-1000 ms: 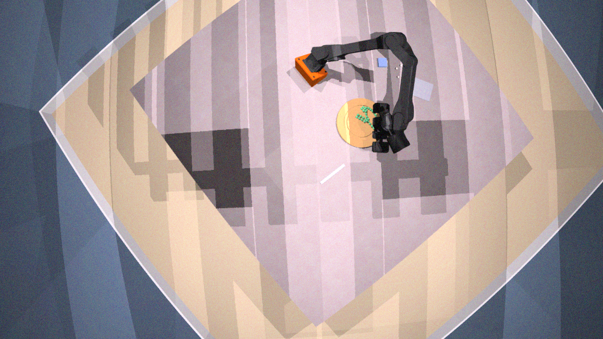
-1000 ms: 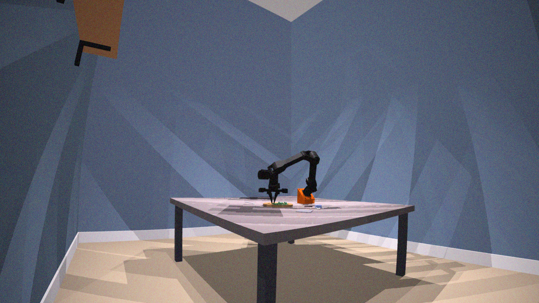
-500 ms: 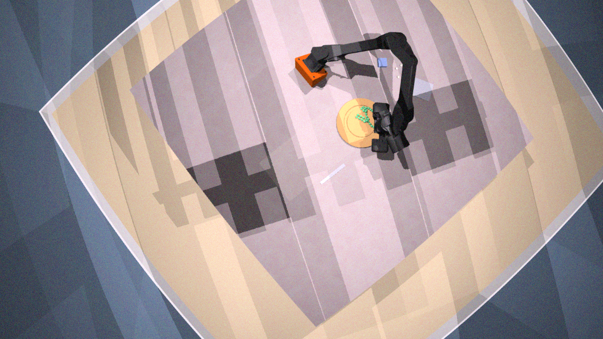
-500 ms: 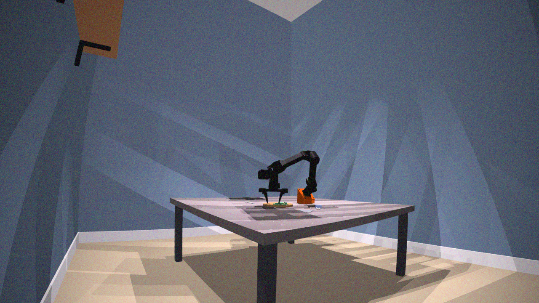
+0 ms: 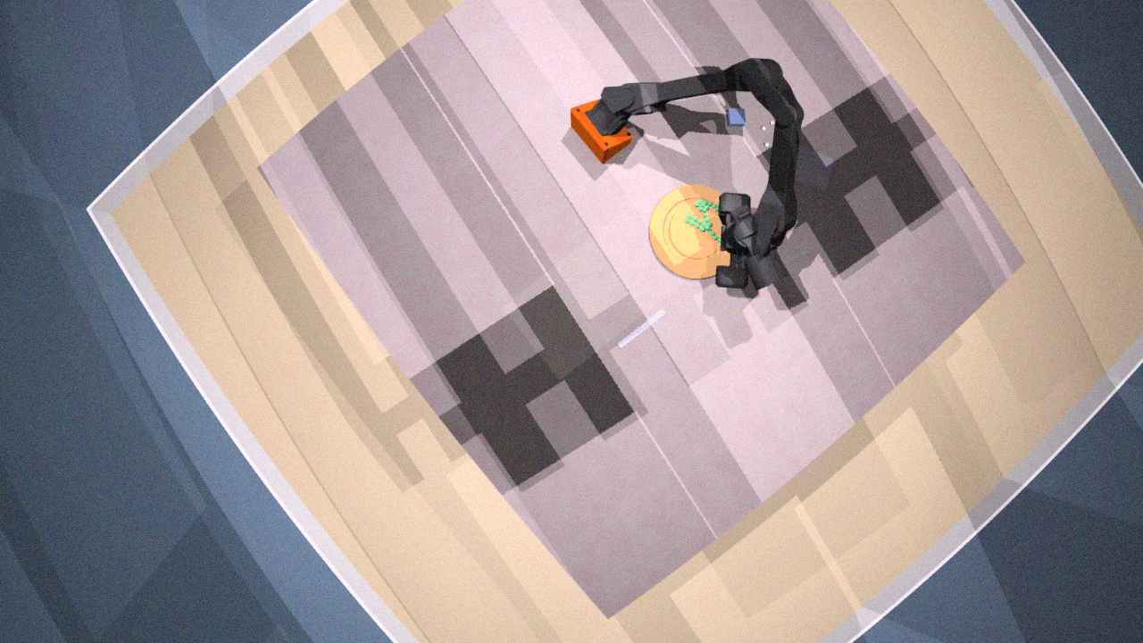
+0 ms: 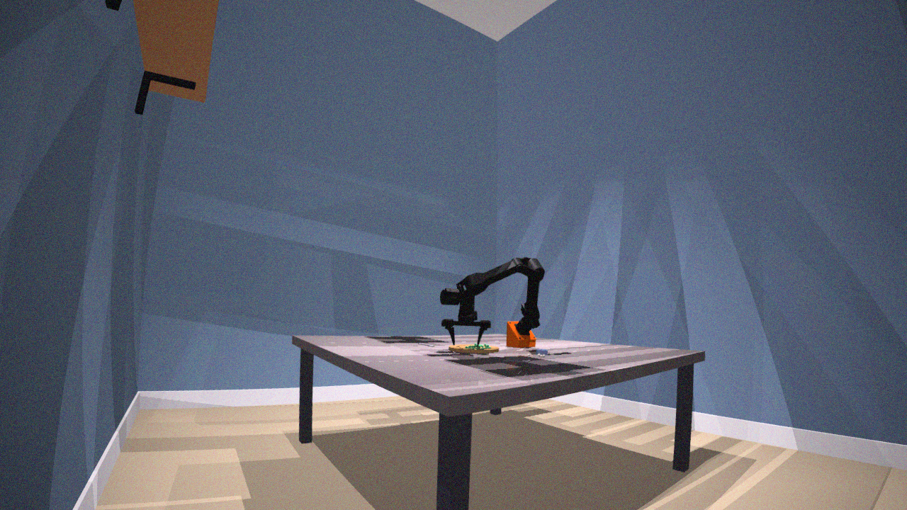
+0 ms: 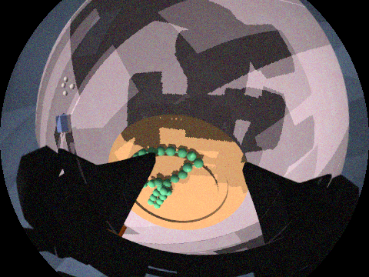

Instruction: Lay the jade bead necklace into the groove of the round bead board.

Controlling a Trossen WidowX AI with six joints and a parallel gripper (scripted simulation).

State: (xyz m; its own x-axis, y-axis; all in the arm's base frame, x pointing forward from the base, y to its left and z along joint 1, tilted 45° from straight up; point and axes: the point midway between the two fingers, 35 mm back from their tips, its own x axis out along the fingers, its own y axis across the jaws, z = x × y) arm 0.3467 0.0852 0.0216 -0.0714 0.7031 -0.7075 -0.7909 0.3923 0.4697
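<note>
Right now the round tan bead board is 60 mm behind my gripper tip, 30 mm to the right of it and 10 mm below it. Also, from my gripper tip: white strip: 50 mm ahead, 240 mm to the right, 20 mm below; pale square sheet: 30 mm behind, 270 mm to the left, 20 mm below; blue cube: 220 mm behind, 190 mm to the left, 10 mm below.
</note>
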